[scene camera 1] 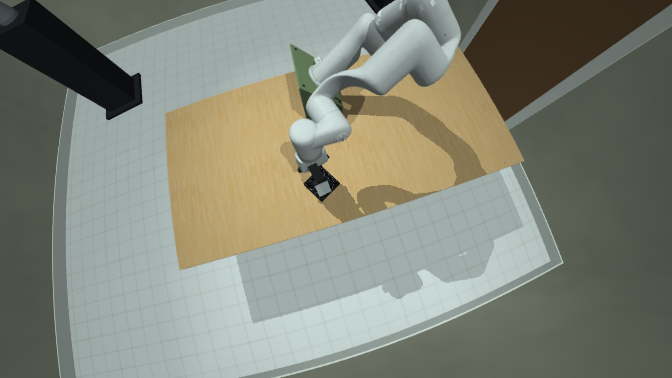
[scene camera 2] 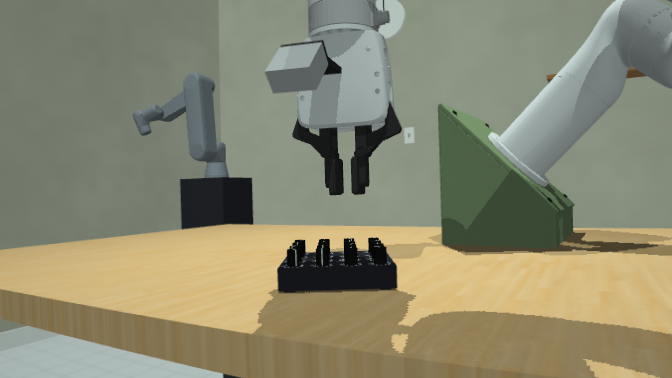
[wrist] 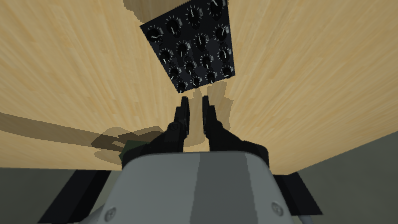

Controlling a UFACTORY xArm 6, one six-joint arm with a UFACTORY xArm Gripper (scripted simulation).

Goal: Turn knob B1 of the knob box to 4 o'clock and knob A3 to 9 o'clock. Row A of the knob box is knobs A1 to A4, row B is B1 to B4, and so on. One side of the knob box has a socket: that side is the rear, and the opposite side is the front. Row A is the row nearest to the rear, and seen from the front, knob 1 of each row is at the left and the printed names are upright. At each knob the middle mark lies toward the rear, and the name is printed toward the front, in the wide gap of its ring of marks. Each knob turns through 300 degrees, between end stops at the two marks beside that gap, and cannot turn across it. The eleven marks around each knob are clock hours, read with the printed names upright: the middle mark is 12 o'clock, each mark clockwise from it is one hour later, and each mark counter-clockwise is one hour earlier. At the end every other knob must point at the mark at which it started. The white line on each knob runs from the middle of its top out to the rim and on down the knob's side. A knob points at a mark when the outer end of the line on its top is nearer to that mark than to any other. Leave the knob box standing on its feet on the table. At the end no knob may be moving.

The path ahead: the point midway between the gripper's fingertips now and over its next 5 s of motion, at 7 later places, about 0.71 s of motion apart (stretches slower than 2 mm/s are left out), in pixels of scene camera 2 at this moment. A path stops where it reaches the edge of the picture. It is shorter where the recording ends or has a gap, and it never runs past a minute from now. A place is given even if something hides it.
My gripper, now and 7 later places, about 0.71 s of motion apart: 347, 194; 348, 206; 348, 228; 348, 235; 349, 245; 348, 220; 346, 179; 345, 100
